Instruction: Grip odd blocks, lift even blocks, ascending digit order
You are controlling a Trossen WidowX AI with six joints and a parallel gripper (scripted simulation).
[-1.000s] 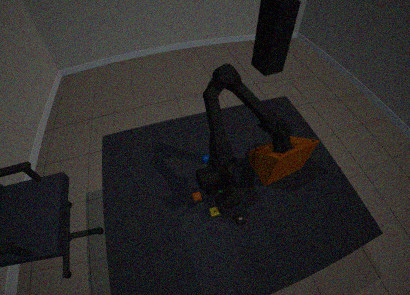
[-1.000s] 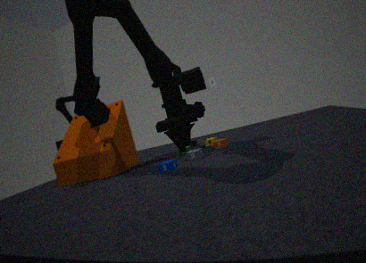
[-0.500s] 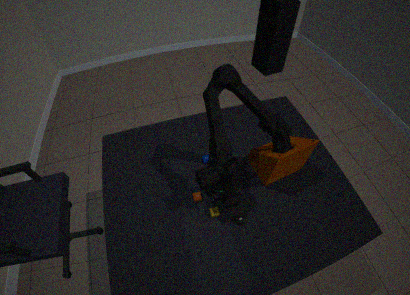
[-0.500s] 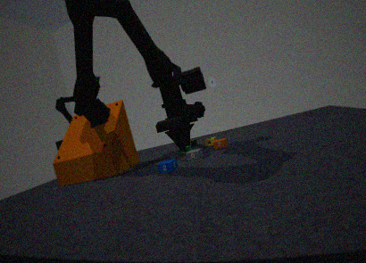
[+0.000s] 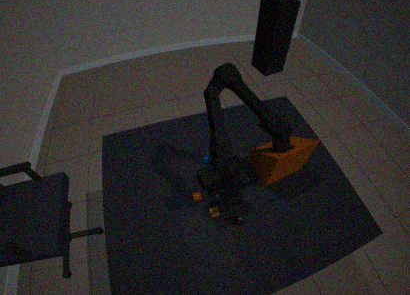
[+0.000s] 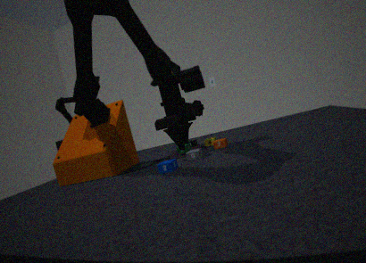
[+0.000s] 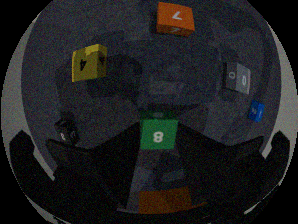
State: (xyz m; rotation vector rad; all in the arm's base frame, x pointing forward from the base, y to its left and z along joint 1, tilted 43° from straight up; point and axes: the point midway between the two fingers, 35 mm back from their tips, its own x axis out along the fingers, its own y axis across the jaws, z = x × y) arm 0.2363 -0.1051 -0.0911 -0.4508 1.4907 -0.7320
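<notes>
The yellow block lies 70 mm ahead of my gripper tip and 60 mm to the left of it. Also, from my gripper tip: orange block 110 mm ahead, 30 mm to the right; then green block right at my gripper tip; then grey block 110 mm to the right, 40 mm ahead.
</notes>
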